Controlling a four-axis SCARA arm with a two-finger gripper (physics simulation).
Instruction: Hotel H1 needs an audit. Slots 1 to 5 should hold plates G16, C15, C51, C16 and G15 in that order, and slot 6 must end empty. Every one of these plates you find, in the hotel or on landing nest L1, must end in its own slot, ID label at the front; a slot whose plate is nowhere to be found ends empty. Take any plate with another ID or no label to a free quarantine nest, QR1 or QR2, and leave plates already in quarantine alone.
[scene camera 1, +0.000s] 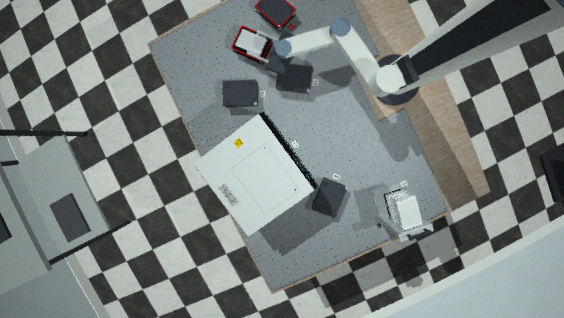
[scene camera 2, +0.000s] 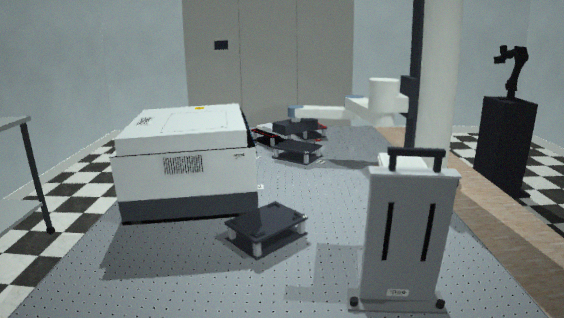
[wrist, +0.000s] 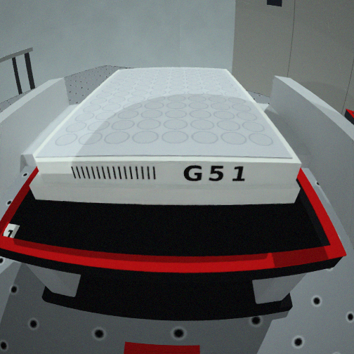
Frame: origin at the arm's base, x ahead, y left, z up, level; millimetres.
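Where they show: gripper, fingertip midpoint: (scene camera 1: 252, 42).
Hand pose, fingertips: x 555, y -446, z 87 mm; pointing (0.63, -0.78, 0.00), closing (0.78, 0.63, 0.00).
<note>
Each offset is from my fingertips to the centre of the thing. "spot": to the spot under its first point.
My gripper (scene camera 1: 254, 44) (wrist: 166, 89) is shut on the white plate G51 {10 mm down, 5 mm ahead, 7 mm right} (scene camera 1: 253, 42) (scene camera 2: 265, 126) (wrist: 165, 150), a finger along each long side. Its barcode and ID label face the wrist camera. The plate is level, over a red-rimmed quarantine nest {spot: 3 mm down, 51 mm ahead, 48 mm right} (scene camera 1: 237, 37) (wrist: 165, 263) and very low; whether it touches the nest is unclear. Its front edge stands back from the nest's front rim. The nest's number cannot be read. The other red-rimmed nest {47 mm down, 171 mm back, 111 mm right} (scene camera 1: 275, 11) holds no plate. The grey hotel {75 mm up, 261 mm back, 1005 mm left} (scene camera 2: 407, 225) has white plates {163 mm up, 275 mm back, 976 mm left} (scene camera 1: 408, 211) in it; their labels do not show.
A dark nest {44 mm down, 104 mm back, 231 mm left} (scene camera 1: 295, 78) stands close to the red nests, beneath the arm. Another dark nest {44 mm down, 160 mm ahead, 180 mm left} (scene camera 1: 240, 93) is left of it. A third dark nest {46 mm down, 8 mm back, 824 mm left} (scene camera 1: 329, 197) (scene camera 2: 265, 220) stands beside the large white machine {48 mm up, 239 mm ahead, 556 mm left} (scene camera 1: 255, 175) (scene camera 2: 185, 170). The nests' small labels are unreadable.
</note>
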